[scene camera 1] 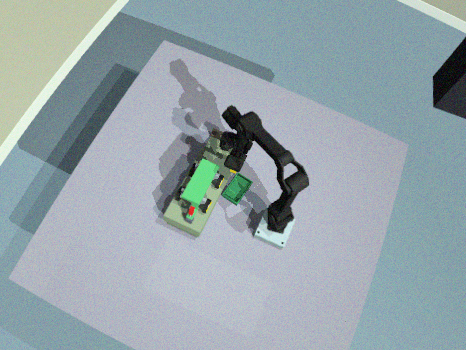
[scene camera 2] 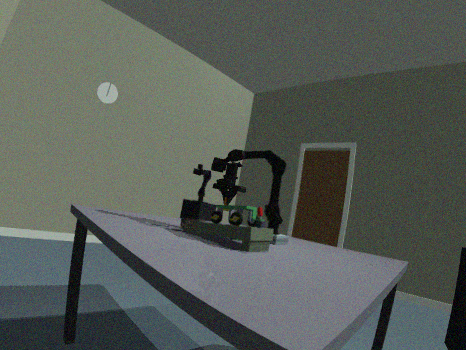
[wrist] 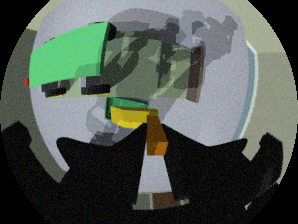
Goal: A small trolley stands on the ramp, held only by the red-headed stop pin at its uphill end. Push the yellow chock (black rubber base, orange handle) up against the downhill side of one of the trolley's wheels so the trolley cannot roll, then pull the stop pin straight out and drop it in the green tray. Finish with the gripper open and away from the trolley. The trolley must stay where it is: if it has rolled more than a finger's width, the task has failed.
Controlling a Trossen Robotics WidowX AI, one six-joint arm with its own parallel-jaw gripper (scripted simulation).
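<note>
A yellow chock is held in my gripper, and the wrist view shows my gripper too. There is also a green-topped trolley here.
</note>
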